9 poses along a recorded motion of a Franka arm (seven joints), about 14 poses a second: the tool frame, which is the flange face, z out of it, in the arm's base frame.
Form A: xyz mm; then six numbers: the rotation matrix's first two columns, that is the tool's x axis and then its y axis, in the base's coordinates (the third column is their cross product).
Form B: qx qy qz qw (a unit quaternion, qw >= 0); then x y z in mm. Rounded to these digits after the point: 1 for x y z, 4 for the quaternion.
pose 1, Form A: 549.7 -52.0 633.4 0.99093 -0.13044 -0.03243 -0.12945 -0.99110 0.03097
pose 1, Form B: 0.9976 -0.0651 -0.0172 0.0144 549.7 -52.0 633.4
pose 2, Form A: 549.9 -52.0 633.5 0.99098 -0.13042 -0.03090 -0.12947 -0.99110 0.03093
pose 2, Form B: 0.9976 -0.0651 -0.0164 0.0144 549.9 -52.0 633.5
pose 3, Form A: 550.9 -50.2 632.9 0.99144 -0.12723 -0.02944 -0.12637 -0.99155 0.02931
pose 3, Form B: 0.9978 -0.0635 -0.0156 0.0137 550.9 -50.2 632.9
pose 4, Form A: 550.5 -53.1 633.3 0.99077 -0.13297 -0.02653 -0.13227 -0.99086 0.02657
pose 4, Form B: 0.9976 -0.0665 -0.0141 0.0124 550.5 -53.1 633.3
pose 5, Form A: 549.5 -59.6 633.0 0.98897 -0.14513 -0.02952 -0.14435 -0.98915 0.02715
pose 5, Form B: 0.9972 -0.0726 -0.0157 0.0125 549.5 -59.6 633.0
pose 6, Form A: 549.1 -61.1 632.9 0.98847 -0.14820 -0.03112 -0.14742 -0.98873 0.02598
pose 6, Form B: 0.9970 -0.0741 -0.0165 0.0118 549.1 -61.1 632.9
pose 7, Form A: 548.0 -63.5 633.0 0.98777 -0.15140 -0.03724 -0.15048 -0.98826 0.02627
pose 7, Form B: 0.9969 -0.0757 -0.0196 0.0117 548.0 -63.5 633.0
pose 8, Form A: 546.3 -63.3 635.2 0.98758 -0.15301 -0.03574 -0.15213 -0.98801 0.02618
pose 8, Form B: 0.9968 -0.0765 -0.0188 0.0117 546.3 -63.3 635.2
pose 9, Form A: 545.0 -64.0 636.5 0.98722 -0.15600 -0.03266 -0.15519 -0.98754 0.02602
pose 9, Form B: 0.9967 -0.0781 -0.0173 0.0117 545.0 -64.0 636.5
